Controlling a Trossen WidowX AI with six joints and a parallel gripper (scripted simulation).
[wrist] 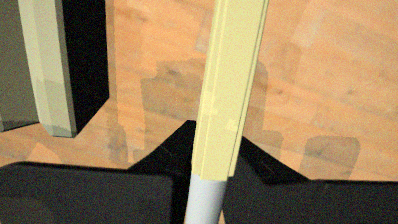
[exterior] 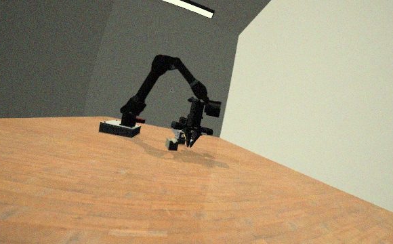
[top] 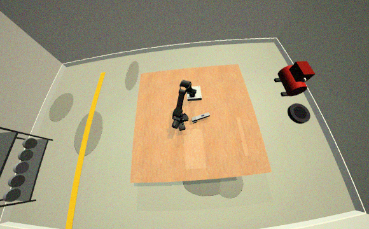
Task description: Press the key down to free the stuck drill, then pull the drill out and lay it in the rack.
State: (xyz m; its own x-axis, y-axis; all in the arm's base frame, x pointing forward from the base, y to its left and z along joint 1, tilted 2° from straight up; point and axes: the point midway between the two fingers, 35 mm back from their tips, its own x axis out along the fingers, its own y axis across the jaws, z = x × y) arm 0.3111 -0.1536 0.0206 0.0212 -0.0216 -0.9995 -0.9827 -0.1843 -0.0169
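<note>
The drill is 4 cm to the left of my gripper tip, 4 cm above it and 1 cm behind it. From my gripper tip the other things lie so: rack: 8 cm behind, 2 cm to the left; grey housing block: 20 cm to the left, 3 cm behind, 3 cm above.
</note>
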